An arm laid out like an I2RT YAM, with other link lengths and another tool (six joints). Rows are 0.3 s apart.
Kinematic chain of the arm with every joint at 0, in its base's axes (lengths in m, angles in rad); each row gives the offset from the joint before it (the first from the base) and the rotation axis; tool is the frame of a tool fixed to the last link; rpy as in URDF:
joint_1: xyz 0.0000 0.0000 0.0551 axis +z
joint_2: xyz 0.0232 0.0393 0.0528 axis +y
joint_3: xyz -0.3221 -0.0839 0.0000 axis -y
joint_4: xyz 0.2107 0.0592 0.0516 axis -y
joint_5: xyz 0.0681 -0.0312 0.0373 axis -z
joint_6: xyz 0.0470 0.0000 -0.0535 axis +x
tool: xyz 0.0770 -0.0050 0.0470 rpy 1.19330 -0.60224 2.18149
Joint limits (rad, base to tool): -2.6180..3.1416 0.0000..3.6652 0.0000..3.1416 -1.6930..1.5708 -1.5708..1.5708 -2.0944..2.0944
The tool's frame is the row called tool.
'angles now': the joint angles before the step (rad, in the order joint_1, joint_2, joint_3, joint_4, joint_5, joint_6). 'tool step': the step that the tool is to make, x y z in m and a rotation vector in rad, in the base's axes. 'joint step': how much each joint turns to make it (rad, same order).
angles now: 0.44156 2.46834 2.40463 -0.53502 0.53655 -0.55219
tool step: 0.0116 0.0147 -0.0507 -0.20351 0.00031 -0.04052
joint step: 0.03391 0.10268 -0.00083 0.08979 0.16514 -0.13202
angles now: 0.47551 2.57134 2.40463 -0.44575 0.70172 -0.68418
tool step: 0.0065 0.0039 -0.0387 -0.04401 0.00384 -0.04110
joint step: 0.01108 0.06976 -0.01326 0.05898 0.06410 0.00040
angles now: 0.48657 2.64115 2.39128 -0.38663 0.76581 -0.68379
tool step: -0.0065 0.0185 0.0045 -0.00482 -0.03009 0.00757
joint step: 0.03355 0.00103 -0.00003 0.02511 0.03203 -0.00002
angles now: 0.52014 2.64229 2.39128 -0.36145 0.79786 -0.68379
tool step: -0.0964 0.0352 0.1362 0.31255 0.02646 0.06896
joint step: 0.12522 -0.30372 0.00050 -0.38362 -0.12467 0.34072
